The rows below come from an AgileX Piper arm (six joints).
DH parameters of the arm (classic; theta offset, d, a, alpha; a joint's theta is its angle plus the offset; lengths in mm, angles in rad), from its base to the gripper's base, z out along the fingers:
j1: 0 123 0 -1.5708
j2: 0.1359 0 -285 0
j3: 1.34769 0 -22 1.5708
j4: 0 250.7 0 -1.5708
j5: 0 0 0 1.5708
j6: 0 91 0 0
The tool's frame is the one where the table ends.
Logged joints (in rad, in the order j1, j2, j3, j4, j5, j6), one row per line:
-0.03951 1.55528 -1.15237 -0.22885 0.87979 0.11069
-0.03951 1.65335 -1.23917 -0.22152 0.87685 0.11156
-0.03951 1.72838 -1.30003 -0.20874 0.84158 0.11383
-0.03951 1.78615 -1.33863 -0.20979 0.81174 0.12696
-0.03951 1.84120 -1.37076 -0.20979 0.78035 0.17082
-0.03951 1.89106 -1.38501 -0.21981 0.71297 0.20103
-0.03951 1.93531 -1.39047 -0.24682 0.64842 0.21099
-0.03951 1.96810 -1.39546 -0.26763 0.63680 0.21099
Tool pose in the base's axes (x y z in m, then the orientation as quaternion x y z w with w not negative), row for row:
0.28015 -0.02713 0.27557 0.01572 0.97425 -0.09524 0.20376
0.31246 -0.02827 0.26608 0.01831 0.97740 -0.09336 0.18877
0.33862 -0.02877 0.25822 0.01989 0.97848 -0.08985 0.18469
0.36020 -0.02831 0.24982 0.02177 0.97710 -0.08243 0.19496
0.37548 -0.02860 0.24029 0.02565 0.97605 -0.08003 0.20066
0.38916 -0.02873 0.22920 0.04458 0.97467 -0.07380 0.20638
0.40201 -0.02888 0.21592 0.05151 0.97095 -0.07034 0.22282
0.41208 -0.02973 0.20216 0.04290 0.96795 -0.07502 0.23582
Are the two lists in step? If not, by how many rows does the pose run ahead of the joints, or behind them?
The pose runs 1 row behind the joints: the pose in row i belongs to the joints in row i - 1.
